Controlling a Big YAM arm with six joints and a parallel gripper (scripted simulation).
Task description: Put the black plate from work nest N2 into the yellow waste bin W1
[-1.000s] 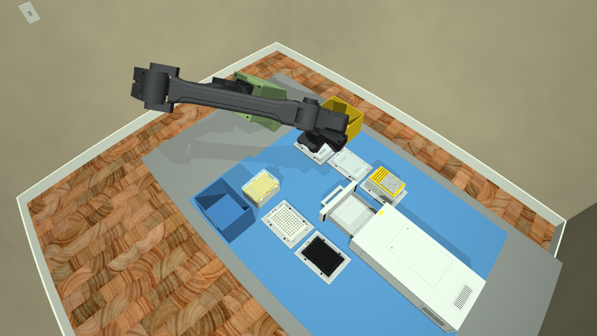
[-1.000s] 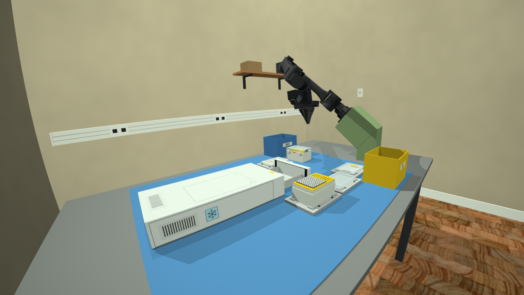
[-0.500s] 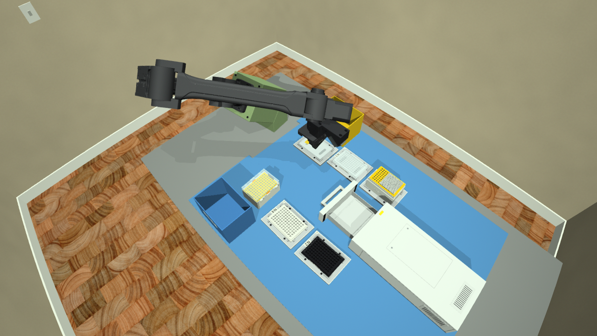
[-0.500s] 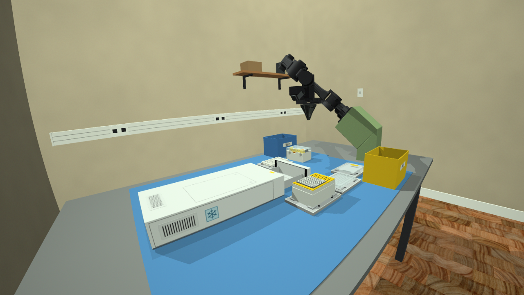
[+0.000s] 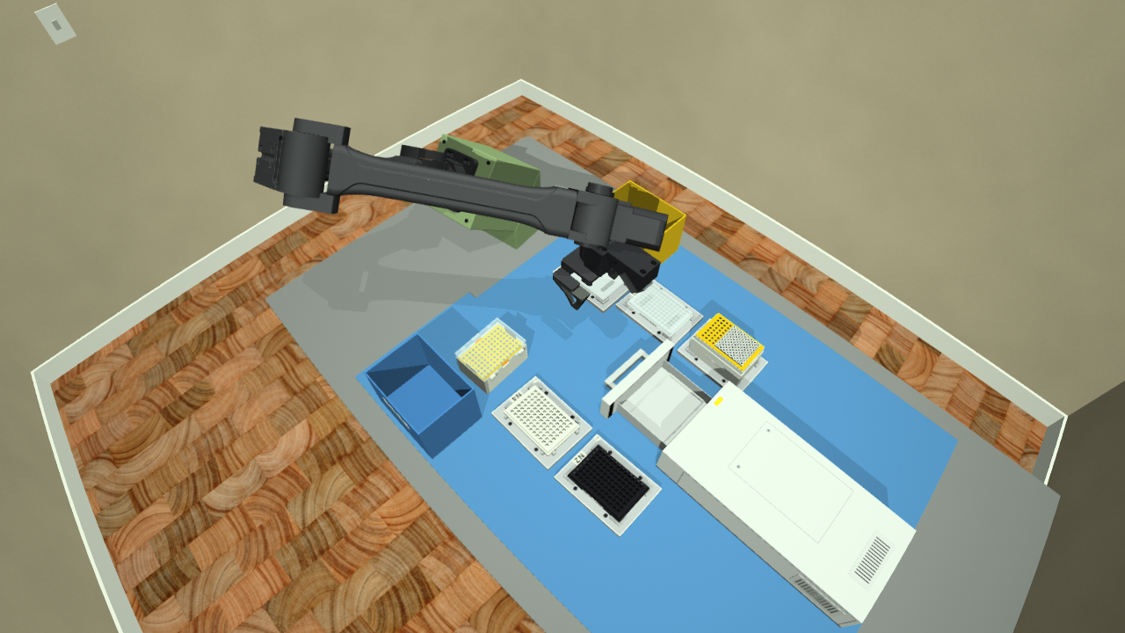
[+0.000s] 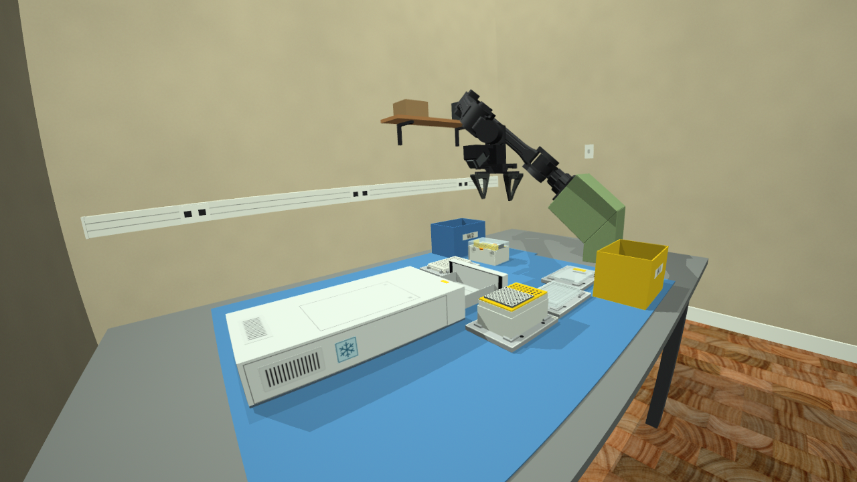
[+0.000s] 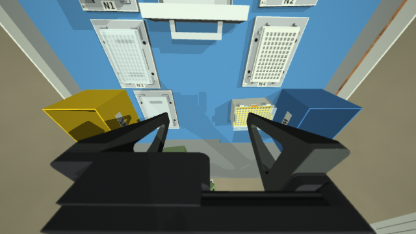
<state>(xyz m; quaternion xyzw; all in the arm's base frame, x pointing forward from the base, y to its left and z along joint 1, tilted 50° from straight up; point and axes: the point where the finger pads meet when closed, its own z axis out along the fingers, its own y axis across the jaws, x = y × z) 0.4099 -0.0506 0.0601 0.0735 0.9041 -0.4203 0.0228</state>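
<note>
My gripper is now 18 cm short of the black plate, 20 cm to the left of it and 23 cm above it. Round my hand: drawer (23 cm ahead, 1 cm to the right, 21 cm below); white well plate (1 cm ahead, 17 cm to the right, 23 cm below); yellow-topped tip box (23 cm ahead, 17 cm to the left, 19 cm below).
</note>
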